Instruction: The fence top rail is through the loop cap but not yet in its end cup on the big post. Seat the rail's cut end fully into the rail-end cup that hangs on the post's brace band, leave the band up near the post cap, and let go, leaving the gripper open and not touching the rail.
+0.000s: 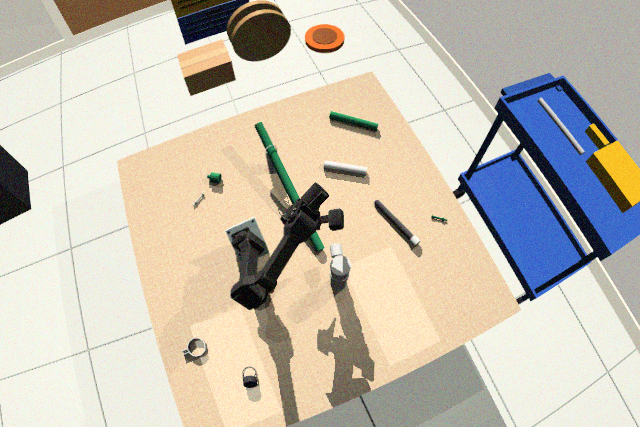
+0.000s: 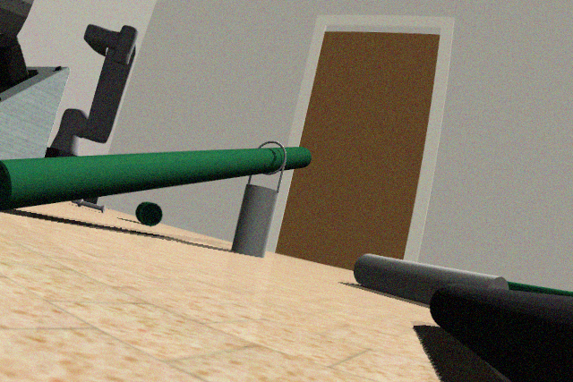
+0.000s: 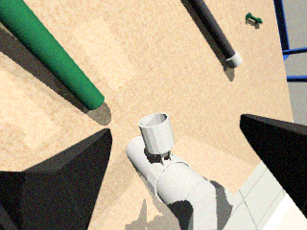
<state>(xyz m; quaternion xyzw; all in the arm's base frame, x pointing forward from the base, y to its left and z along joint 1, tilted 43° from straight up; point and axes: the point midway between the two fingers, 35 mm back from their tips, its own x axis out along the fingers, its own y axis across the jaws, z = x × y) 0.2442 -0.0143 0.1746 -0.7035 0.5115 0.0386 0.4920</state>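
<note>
Now: gripper tip 9 cm above the grey rail-end cup and 6 cm to the left of it. From my gripper tip the other things lie so: green cap (49 cm to the left, 27 cm behind, 20 cm below); white pipe (28 cm to the left, 23 cm ahead, 20 cm below); dark loop cap (45 cm behind, 29 cm to the right, 20 cm below).
</note>
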